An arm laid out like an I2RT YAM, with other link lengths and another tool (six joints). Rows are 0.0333 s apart.
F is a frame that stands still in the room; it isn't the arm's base.
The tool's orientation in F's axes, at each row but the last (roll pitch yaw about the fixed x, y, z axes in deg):
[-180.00 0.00 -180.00]
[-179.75 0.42 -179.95]
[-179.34 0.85 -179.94]
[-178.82 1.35 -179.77]
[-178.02 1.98 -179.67]
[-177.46 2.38 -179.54]
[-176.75 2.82 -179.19]
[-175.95 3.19 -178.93]
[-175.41 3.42 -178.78]
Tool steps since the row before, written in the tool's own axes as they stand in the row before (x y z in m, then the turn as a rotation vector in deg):
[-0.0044 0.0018 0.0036 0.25 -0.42 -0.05]
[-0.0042 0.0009 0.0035 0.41 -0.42 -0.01]
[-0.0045 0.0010 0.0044 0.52 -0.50 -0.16]
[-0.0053 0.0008 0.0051 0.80 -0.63 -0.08]
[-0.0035 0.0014 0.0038 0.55 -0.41 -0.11]
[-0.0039 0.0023 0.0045 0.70 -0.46 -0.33]
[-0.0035 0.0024 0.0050 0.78 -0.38 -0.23]
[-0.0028 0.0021 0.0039 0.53 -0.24 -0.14]
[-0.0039 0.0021 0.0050 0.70 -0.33 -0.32]
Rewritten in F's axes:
[0.0044 0.0018 -0.0036 -0.25 -0.42 0.05]
[0.0042 0.0009 -0.0035 -0.41 -0.42 0.01]
[0.0046 0.0010 -0.0043 -0.52 -0.50 0.16]
[0.0054 0.0007 -0.0050 -0.80 -0.63 0.07]
[0.0036 0.0013 -0.0037 -0.55 -0.41 0.11]
[0.0041 0.0021 -0.0044 -0.71 -0.45 0.32]
[0.0037 0.0022 -0.0049 -0.79 -0.38 0.21]
[0.0030 0.0019 -0.0039 -0.53 -0.24 0.13]
[0.0042 0.0018 -0.0049 -0.71 -0.32 0.30]

